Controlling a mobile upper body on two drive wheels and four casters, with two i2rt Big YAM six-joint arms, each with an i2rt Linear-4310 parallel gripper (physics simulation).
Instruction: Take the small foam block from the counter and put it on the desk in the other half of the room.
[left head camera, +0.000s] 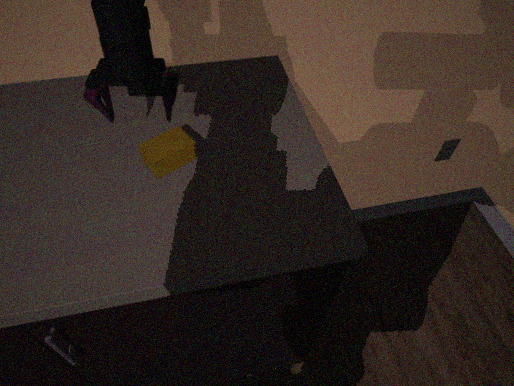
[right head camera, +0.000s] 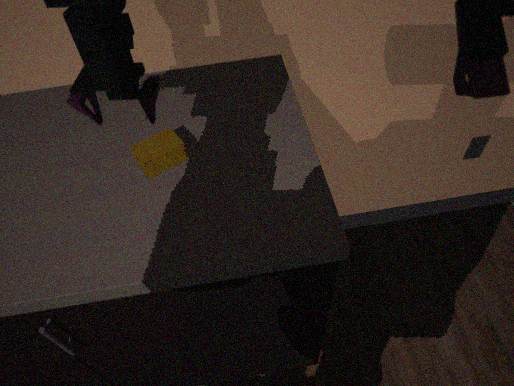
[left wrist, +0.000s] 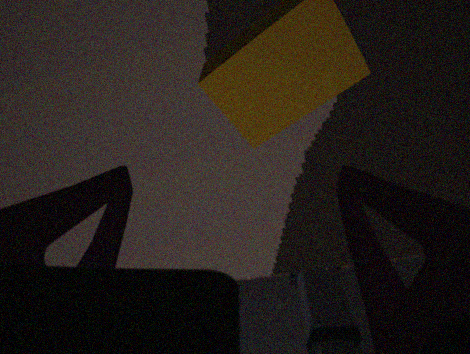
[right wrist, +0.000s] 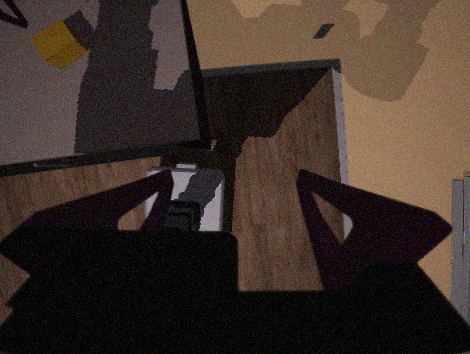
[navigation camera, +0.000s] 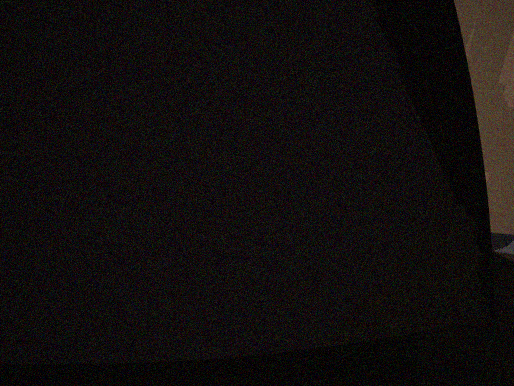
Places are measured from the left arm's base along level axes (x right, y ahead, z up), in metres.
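Pixels of known places: left gripper, between the fingertips: (left head camera: 141, 120) (right head camera: 127, 123) (left wrist: 234, 177) (right wrist: 2, 23); right gripper, between the fingertips: (right wrist: 235, 176).
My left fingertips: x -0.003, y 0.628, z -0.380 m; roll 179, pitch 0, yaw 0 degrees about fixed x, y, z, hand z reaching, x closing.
Note:
Ahead of a thing's pixels: the offset from my left fingertips to its top centre. "spot": to the spot under its first point. Level surfaces: height alone.
The yellow foam block @(dz -0.075, dx +0.031, dy +0.020 m) (left head camera: 169, 151) (right head camera: 160, 153) (left wrist: 285, 75) (right wrist: 60, 44) lies on the grey counter @(dz -0.120 m) (left head camera: 75, 225) (right head camera: 75, 215) (left wrist: 165, 125) (right wrist: 40, 115), at the edge of a dark shadow. My left gripper (left head camera: 141, 120) (right head camera: 126, 123) (left wrist: 234, 177) is open and empty, above the counter. In the head views it is just above the block in the picture; in the left wrist view the block lies beyond the fingertips, apart from them. My right gripper (right wrist: 235, 176) is open and empty, with wood floor below it, beside the counter. The desk does not show.
The wood floor @(dz -1.030 m) (left head camera: 475, 300) (right wrist: 275, 210) meets a tan wall (left head camera: 340, 80) (right wrist: 400, 135) with a small dark plate @(dz -0.573, dx +1.014, dy +0.551 m) (left head camera: 447, 150) (right head camera: 476, 147) (right wrist: 323, 31). A handle @(spot: dz -0.268, dx -0.154, dy -0.295 m) (left head camera: 60, 347) (right head camera: 57, 340) is on the counter's dark front. A dark surface fills most of the navigation view.

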